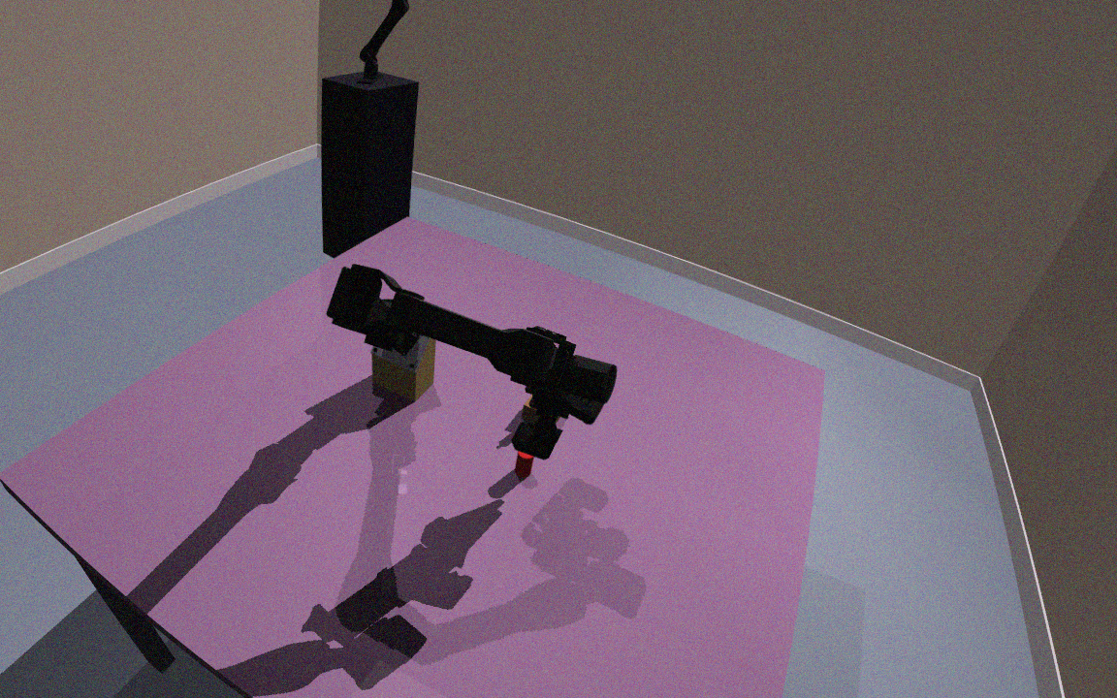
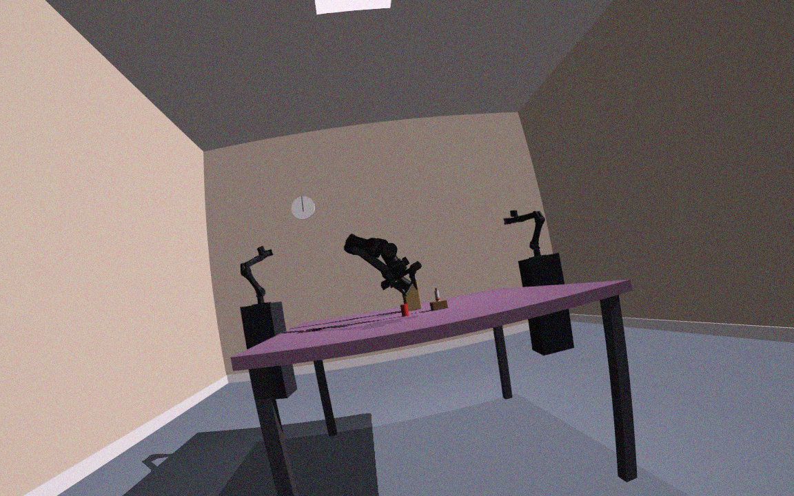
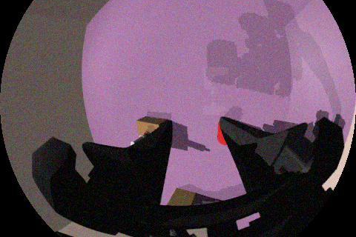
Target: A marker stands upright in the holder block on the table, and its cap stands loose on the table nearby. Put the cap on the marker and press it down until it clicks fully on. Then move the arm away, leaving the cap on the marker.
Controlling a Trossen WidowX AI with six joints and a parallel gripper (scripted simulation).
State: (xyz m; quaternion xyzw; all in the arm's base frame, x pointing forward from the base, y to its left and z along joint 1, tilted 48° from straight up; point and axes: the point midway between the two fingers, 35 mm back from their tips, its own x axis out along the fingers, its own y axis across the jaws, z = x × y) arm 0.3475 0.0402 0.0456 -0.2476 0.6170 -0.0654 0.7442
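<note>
Now: gripper tip 3 cm past the red cap, 4 cm to the left of it and 7 cm above it.
</note>
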